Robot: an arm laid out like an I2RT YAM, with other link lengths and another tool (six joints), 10 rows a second.
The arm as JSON. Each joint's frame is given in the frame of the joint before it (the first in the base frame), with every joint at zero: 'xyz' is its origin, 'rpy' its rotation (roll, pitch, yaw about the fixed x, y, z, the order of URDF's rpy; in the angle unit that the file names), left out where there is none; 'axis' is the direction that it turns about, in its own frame. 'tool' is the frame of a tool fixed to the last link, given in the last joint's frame.
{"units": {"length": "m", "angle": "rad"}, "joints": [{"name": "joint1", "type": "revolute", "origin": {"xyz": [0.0, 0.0, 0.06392]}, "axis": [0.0, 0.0, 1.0]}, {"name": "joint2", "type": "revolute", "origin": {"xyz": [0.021, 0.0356, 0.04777], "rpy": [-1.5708, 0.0, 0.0]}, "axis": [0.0, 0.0, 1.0]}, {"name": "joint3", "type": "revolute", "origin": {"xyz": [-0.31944, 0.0, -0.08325], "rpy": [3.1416, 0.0, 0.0]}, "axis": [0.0, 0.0, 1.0]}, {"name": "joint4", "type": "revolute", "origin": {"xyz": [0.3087, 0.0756, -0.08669]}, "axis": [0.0, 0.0, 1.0]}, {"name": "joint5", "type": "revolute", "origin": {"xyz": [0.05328, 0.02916, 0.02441], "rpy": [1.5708, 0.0, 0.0]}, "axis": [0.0, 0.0, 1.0]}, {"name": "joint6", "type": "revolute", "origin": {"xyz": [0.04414, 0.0, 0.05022], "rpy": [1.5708, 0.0, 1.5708]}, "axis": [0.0, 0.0, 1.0]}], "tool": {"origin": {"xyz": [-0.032, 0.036, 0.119], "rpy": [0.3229, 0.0, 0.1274]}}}
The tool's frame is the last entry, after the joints.
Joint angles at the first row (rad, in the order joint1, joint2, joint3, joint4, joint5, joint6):
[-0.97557 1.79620 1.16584 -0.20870 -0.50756 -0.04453]
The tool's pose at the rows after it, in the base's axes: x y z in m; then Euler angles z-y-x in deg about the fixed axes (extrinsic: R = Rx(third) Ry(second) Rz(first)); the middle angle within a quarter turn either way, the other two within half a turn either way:
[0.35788 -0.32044 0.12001 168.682 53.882 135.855]
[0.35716 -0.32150 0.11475 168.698 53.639 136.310]
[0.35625 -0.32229 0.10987 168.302 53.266 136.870]
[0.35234 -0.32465 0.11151 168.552 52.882 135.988]
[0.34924 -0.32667 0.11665 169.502 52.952 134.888]
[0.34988 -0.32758 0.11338 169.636 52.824 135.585]
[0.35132 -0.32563 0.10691 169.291 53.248 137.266]
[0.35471 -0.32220 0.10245 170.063 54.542 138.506]
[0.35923 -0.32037 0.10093 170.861 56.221 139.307]
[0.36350 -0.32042 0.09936 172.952 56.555 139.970]
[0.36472 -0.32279 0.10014 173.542 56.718 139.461]
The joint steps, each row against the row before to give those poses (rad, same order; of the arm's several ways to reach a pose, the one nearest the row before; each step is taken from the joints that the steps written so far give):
[-0.01230 0.02304 -0.00003 0.00770 -0.01398 0.00465]
[-0.00307 0.01078 -0.00304 0.00614 -0.00155 0.00152]
[-0.00154 0.00919 -0.00156 0.00157 0.00303 -0.00305]
[-0.00760 -0.00915 -0.00458 -0.00002 0.00619 -0.00766]
[-0.00924 -0.01229 -0.00153 -0.00150 -0.00455 -0.00001]
[-0.00157 0.01222 0.00458 -0.00151 -0.00463 0.00610]
[0.00001 0.01842 0.00001 0.00149 -0.01681 0.00462]
[-0.00001 0.01684 -0.00461 0.01531 -0.03374 0.01834]
[0.00001 0.01690 0.00306 0.01534 -0.03682 0.01538]
[-0.00002 0.01841 0.00765 0.00770 -0.02155 0.03983]
[-0.00151 0.00465 0.00616 0.00460 -0.00310 0.00469]

